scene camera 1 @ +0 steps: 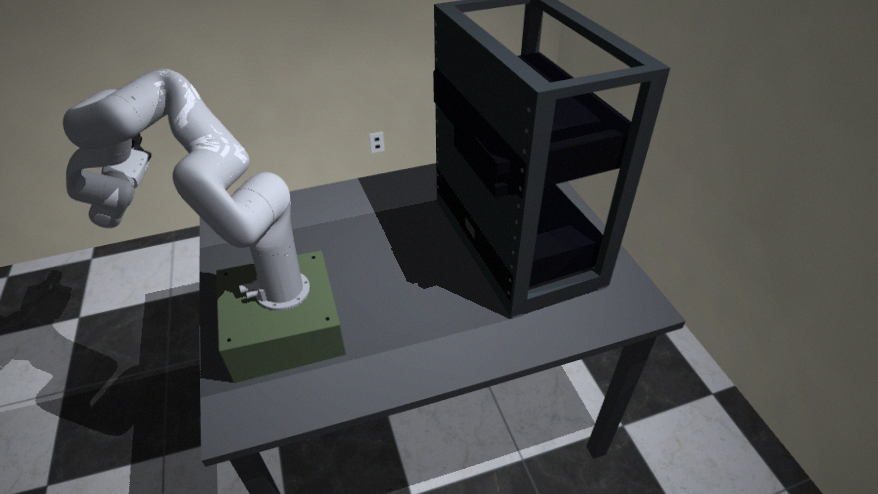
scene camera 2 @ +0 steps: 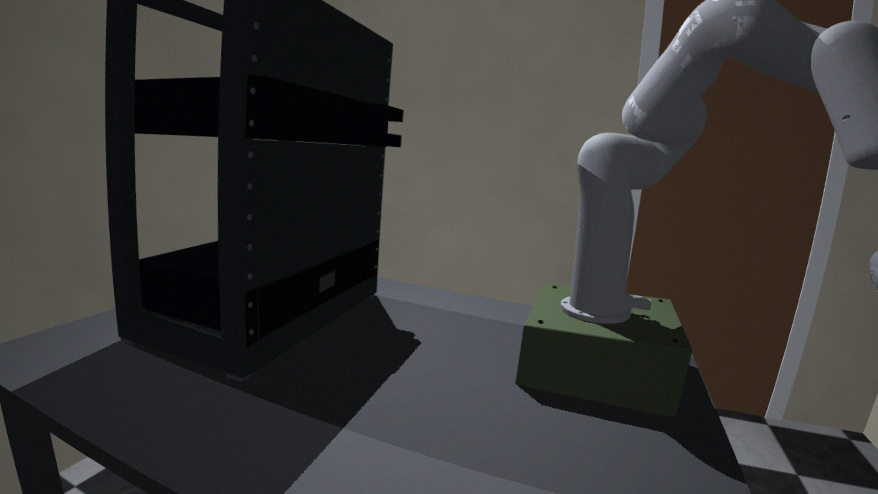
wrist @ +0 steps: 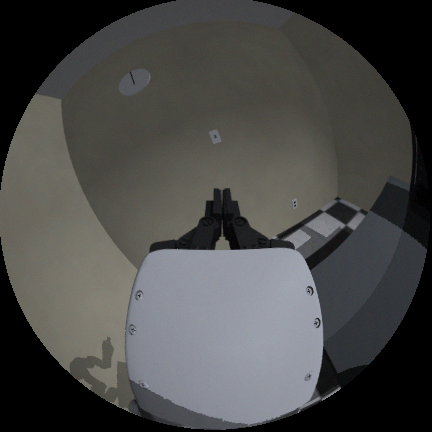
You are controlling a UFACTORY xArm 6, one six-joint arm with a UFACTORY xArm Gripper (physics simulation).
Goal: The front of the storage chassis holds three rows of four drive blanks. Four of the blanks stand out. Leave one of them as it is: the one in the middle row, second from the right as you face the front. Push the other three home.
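Labels:
Scene camera 1 and the wrist view show my gripper. In scene camera 2 my gripper is out of frame. On my gripper, (scene camera 1: 134,145) and (wrist: 235,228) are the same spot.

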